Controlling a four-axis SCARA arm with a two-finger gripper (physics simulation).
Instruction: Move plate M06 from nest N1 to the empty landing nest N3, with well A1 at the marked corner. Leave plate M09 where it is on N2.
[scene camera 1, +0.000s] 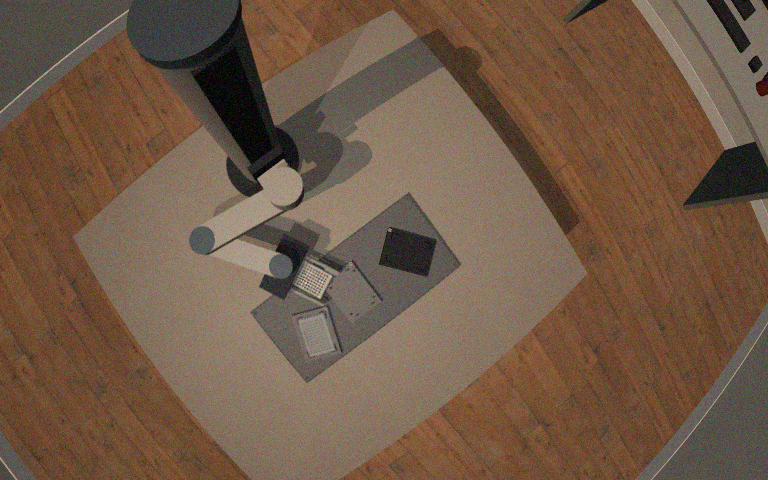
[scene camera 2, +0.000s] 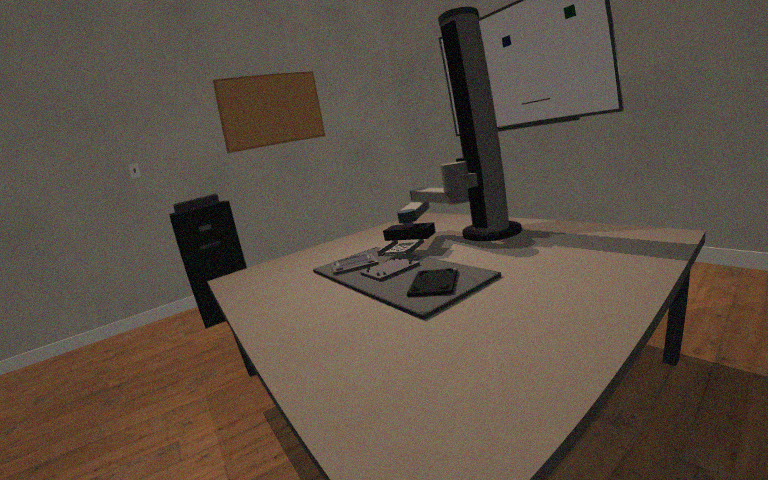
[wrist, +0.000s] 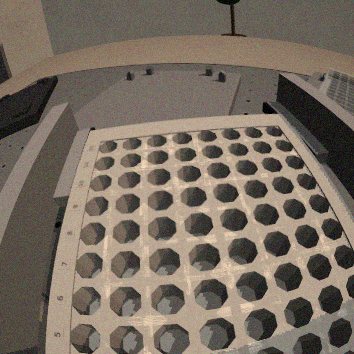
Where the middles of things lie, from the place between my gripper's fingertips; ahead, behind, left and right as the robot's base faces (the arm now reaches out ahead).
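Black-framed white well plate (scene camera 1: 310, 278): relative to my hand, 1 cm below, 3 cm to the right, 7 cm behind.
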